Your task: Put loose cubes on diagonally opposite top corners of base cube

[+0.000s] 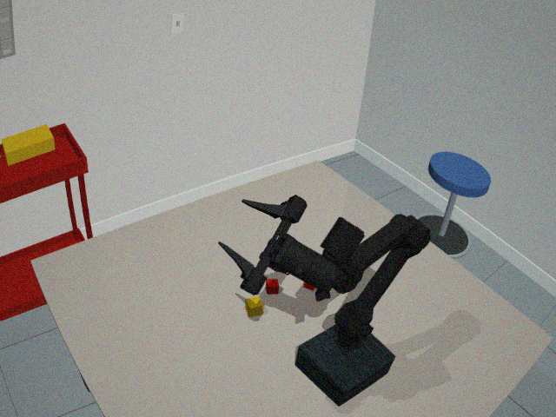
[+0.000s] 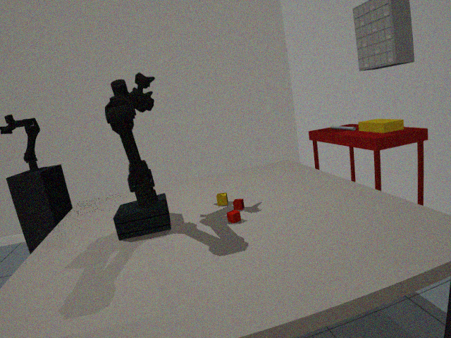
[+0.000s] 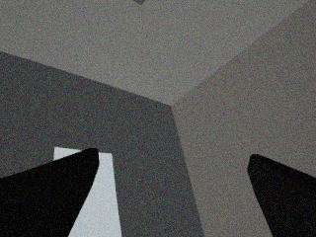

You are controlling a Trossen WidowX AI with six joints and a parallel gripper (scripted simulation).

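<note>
My gripper tip is 520 mm above the yellow cube, 230 mm short of it and 180 mm to the left of it. Round my gripper tip: red cube: 520 mm below, 390 mm to the right, 270 mm ahead.
</note>
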